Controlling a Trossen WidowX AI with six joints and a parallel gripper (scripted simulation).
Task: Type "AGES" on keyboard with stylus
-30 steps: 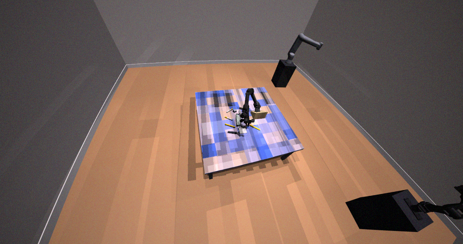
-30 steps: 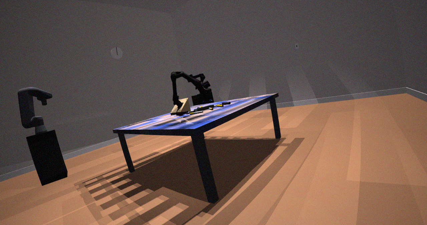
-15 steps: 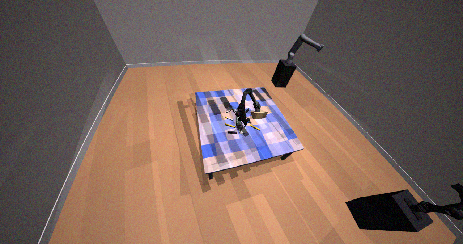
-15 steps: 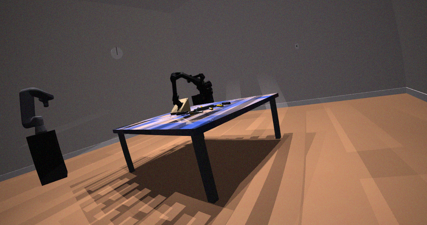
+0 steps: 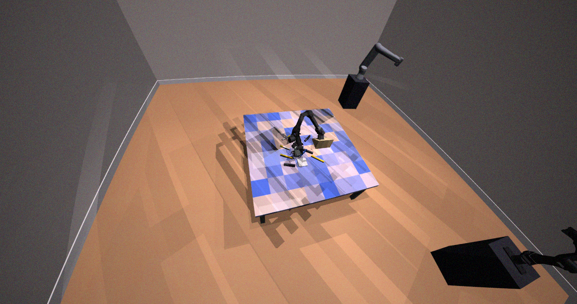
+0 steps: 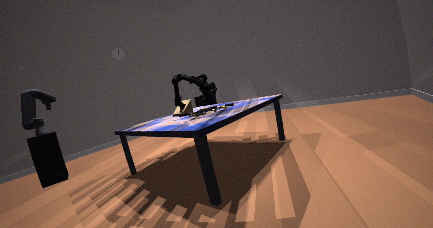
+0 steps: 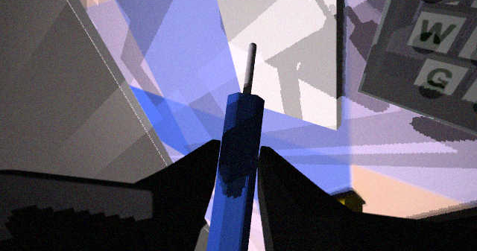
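Right now the white pad is 90 mm below my gripper tip, 50 mm to the left of it and 10 mm behind it. The rest, counted from my gripper tip: blue stylus 10 mm below, 10 mm ahead.
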